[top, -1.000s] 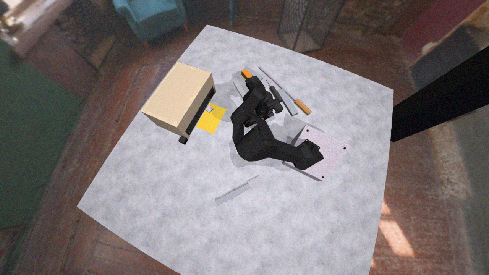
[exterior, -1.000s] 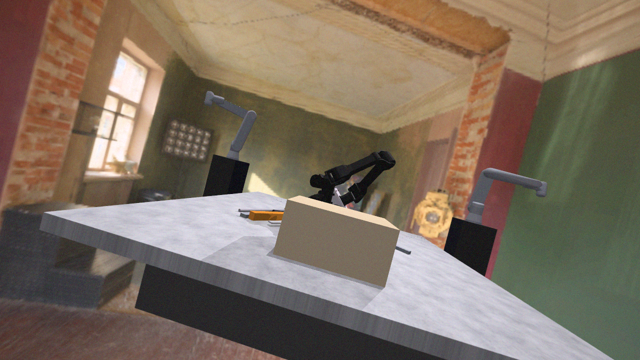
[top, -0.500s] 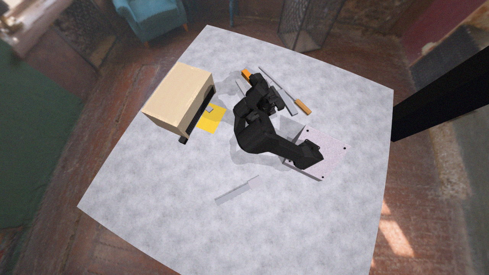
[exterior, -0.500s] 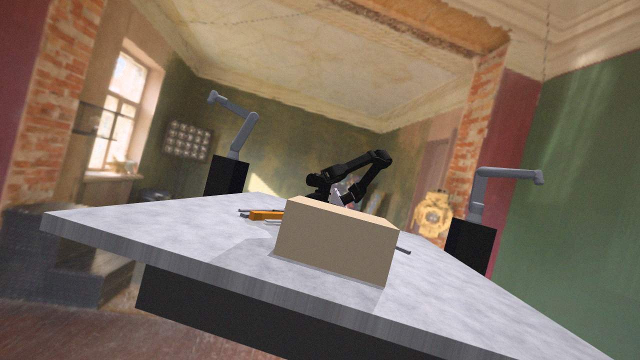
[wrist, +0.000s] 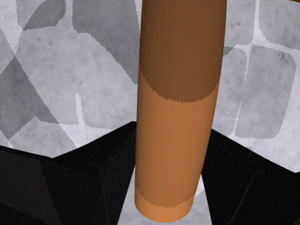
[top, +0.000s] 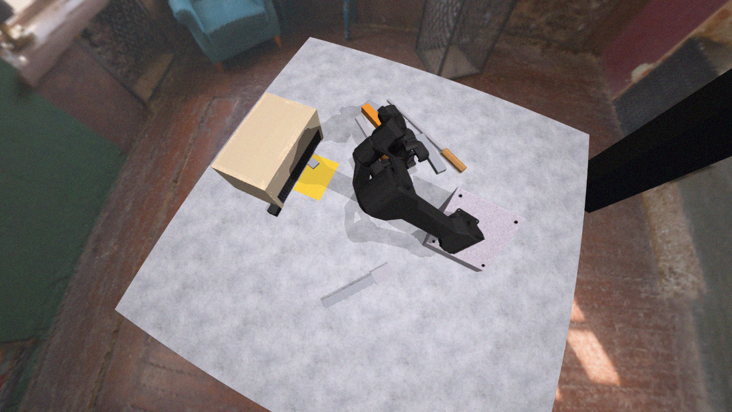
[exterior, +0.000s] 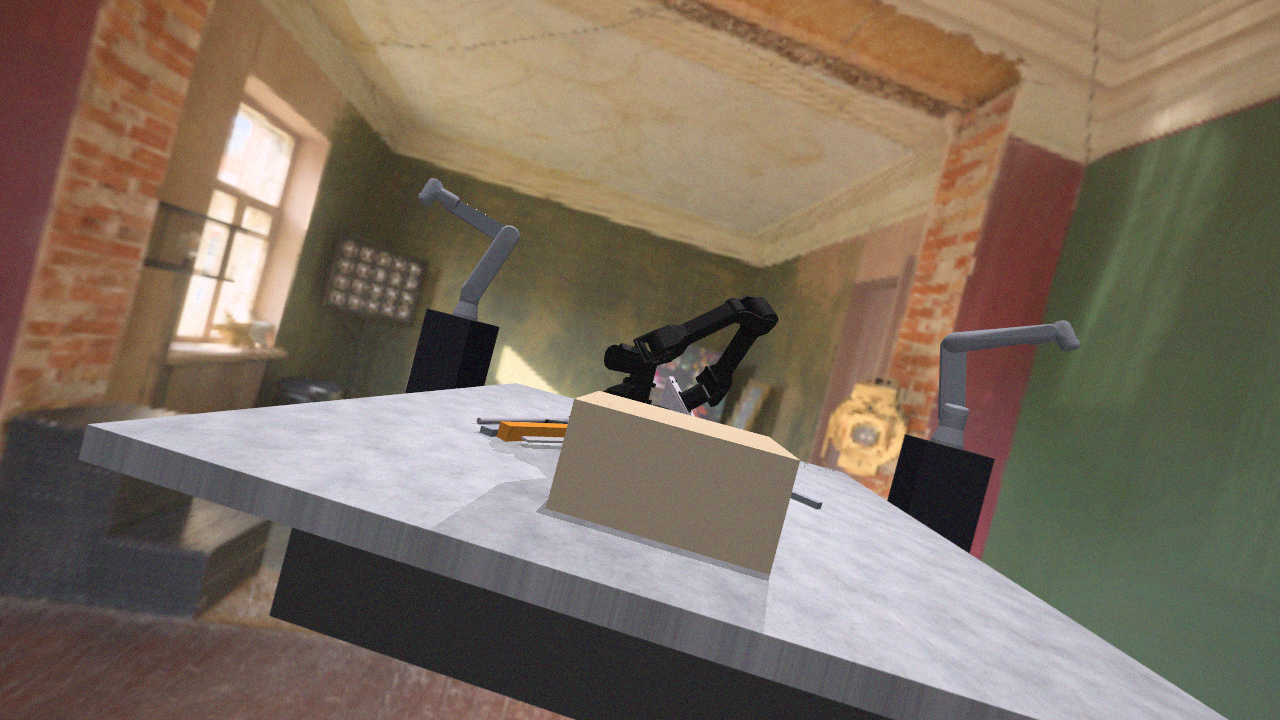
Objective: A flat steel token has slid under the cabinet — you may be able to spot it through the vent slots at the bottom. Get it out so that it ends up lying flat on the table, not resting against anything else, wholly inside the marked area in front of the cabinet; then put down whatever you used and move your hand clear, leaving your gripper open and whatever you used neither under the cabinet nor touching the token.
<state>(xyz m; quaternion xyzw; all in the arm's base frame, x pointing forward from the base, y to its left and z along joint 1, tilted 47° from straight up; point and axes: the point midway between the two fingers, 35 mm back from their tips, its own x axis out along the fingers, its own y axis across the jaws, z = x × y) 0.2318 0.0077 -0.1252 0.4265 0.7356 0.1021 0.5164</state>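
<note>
My gripper tip is 40 mm short of the black-handled tool, 180 mm to the left of it and 10 mm above it. Also, from my gripper tip: flat grey token 260 mm ahead, 100 mm to the left, 20 mm below; then grey bar 60 mm behind, 150 mm to the right, 20 mm below; then orange bar 140 mm ahead, 150 mm to the right, 10 mm below.
</note>
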